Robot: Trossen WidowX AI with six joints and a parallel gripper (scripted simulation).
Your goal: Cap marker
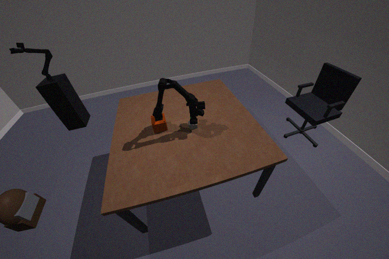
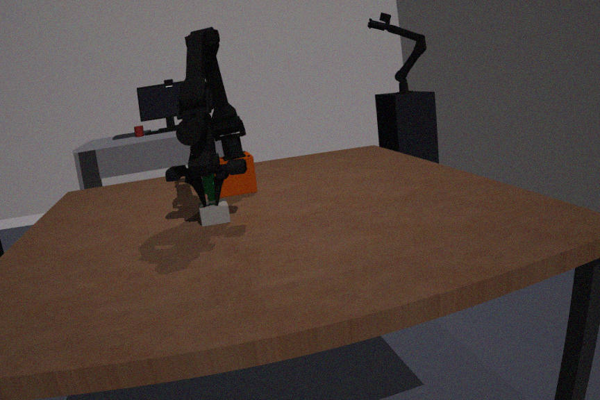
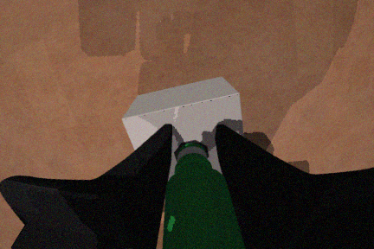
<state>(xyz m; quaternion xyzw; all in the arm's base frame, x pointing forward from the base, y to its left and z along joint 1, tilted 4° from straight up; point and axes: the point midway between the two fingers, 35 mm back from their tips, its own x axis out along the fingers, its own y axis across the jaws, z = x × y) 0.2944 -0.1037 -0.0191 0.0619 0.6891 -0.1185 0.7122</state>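
My gripper tip is 20 mm past the green cap and 50 mm below it. From my gripper tip the other things lie so: grey holder block: 20 mm behind, 20 mm below.
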